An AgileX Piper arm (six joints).
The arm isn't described. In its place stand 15 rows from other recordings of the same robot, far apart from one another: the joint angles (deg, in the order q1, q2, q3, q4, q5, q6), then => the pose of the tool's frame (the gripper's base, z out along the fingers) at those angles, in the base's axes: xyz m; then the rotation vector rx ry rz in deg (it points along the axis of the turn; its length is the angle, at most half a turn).
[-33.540, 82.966, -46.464, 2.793, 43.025, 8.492] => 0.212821 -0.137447 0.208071 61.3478 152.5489 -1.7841
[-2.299, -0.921, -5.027, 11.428, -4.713, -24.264] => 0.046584 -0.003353 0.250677 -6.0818 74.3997 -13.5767
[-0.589, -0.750, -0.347, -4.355, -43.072, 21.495] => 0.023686 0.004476 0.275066 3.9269 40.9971 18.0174
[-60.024, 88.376, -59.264, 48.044, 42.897, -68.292] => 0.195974 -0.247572 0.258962 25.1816 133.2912 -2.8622
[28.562, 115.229, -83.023, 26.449, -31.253, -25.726] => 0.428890 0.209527 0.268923 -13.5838 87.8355 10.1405
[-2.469, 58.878, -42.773, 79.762, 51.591, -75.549] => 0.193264 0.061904 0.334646 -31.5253 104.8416 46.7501
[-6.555, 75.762, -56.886, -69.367, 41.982, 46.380] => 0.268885 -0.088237 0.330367 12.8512 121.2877 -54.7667
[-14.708, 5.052, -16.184, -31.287, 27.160, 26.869] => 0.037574 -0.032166 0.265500 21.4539 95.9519 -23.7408
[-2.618, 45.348, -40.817, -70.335, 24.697, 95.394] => 0.160535 -0.043182 0.362934 40.9458 88.6635 -1.8187
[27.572, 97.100, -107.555, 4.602, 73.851, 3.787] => 0.312911 0.171303 0.409223 -30.8533 146.6895 17.4903
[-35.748, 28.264, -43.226, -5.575, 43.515, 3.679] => 0.062228 -0.052294 0.360904 37.3895 108.9051 -27.0964
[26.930, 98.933, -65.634, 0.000, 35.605, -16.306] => 0.314917 0.159974 0.214723 -56.7311 143.1549 3.3033
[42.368, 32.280, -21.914, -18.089, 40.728, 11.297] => 0.084054 0.051714 0.242244 -45.7955 125.5534 6.1104
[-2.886, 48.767, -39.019, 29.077, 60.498, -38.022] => 0.135307 0.031718 0.289273 -33.0449 142.0325 23.4151
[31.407, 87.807, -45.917, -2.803, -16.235, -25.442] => 0.278141 0.171282 0.241593 -55.4158 95.8245 2.9426
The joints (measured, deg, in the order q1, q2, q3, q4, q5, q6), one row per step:
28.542, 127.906, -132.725, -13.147, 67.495, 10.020
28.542, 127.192, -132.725, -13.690, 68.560, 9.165
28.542, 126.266, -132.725, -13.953, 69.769, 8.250
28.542, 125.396, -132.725, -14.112, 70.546, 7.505
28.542, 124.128, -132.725, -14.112, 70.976, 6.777
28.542, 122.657, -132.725, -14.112, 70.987, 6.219
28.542, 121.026, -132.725, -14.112, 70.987, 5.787
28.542, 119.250, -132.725, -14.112, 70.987, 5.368
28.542, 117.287, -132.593, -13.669, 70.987, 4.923
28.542, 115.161, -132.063, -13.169, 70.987, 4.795
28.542, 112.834, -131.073, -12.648, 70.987, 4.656
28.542, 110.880, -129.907, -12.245, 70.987, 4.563
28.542, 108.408, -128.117, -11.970, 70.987, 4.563
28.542, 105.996, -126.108, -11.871, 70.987, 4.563
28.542, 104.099, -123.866, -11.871, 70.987, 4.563
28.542, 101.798, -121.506, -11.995, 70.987, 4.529
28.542, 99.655, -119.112, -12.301, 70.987, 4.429
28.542, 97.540, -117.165, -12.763, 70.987, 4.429
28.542, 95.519, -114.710, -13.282, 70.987, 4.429
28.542, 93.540, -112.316, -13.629, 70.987, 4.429
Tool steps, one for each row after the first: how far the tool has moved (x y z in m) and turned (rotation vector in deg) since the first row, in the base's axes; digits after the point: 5 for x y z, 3 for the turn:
-0.00294, -0.00265, 0.00545, -1.069, -0.006, 0.363
-0.00694, -0.00545, 0.01246, -1.883, 0.065, 0.784
-0.01045, -0.00773, 0.01924, -2.353, -0.132, 1.176
-0.01508, -0.01031, 0.02951, -2.350, -0.914, 1.654
-0.02015, -0.01307, 0.04168, -1.995, -2.243, 2.072
-0.02608, -0.01630, 0.05501, -1.497, -3.720, 2.379
-0.03291, -0.02001, 0.06930, -0.934, -5.328, 2.664
-0.04109, -0.02373, 0.08400, 0.009, -6.804, 3.092
-0.05015, -0.02782, 0.09766, 1.079, -8.027, 3.303
-0.06013, -0.03238, 0.11019, 2.038, -9.014, 3.545
-0.06846, -0.03624, 0.11876, 2.676, -9.559, 3.732
-0.07883, -0.04142, 0.12769, 3.215, -10.053, 3.811
-0.08882, -0.04669, 0.13470, 3.479, -10.373, 3.838
-0.09613, -0.05067, 0.13667, 3.325, -10.064, 3.844
-0.10541, -0.05592, 0.14047, 3.172, -10.067, 3.829
-0.11388, -0.06104, 0.14271, 2.737, -9.981, 3.808
-0.12263, -0.06657, 0.14664, 2.420, -10.324, 3.651
-0.13050, -0.07171, 0.14716, 1.785, -10.152, 3.490
-0.13838, -0.07658, 0.14733, 1.304, -9.927, 3.388

